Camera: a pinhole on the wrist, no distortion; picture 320 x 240 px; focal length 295.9 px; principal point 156.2 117.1 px. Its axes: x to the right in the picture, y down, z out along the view. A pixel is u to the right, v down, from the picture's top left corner.
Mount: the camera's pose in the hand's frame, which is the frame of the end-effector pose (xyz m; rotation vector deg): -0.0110 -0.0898 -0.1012 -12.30 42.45 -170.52
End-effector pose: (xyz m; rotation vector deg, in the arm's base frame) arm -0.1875 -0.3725 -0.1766 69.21 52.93 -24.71
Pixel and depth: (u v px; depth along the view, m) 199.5 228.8 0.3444
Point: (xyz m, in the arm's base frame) -0.4027 -0.6306 -0.3856
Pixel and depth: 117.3 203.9 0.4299
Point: -0.3286 -0.6771 -0.4909
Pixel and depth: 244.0 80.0 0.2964
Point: -0.2960 -0.6220 -0.2434
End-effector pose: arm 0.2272 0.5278 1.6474 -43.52 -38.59 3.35
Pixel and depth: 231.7 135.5 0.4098
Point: -0.0217 0.4434 1.9589
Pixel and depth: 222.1 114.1 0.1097
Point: 0.1873 0.4173 1.7290
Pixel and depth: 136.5 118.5 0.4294
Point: 0.0815 0.5071 2.0218
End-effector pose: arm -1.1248 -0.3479 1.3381 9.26 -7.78 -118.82
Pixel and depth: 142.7 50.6 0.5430
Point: -1.4404 -0.3039 1.7164
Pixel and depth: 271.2 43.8 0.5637
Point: -1.3504 -0.0852 1.7819
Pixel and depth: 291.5 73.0 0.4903
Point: -1.3491 -0.0634 1.6851
